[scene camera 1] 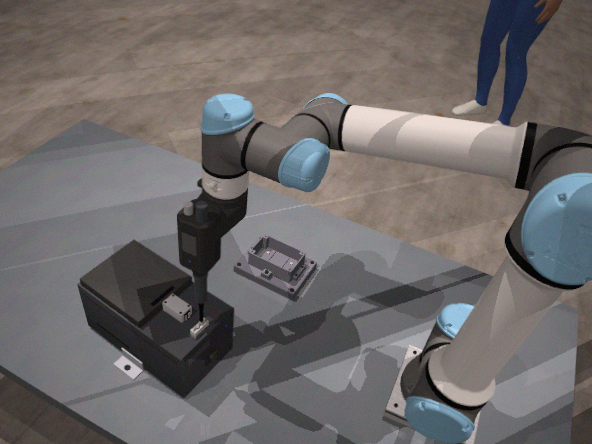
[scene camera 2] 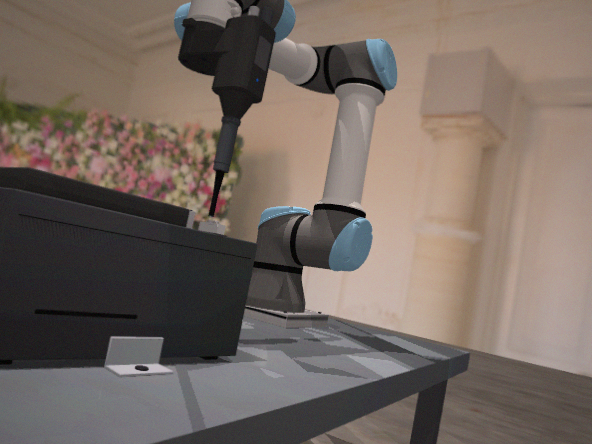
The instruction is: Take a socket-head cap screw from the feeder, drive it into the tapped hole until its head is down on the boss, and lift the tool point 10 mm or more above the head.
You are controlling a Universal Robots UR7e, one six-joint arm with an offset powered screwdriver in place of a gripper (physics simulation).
Labels:
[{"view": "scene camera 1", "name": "black screw feeder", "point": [163, 331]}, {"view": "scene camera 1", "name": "dark feeder lid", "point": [131, 279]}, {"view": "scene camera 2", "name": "black screw feeder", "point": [195, 299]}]

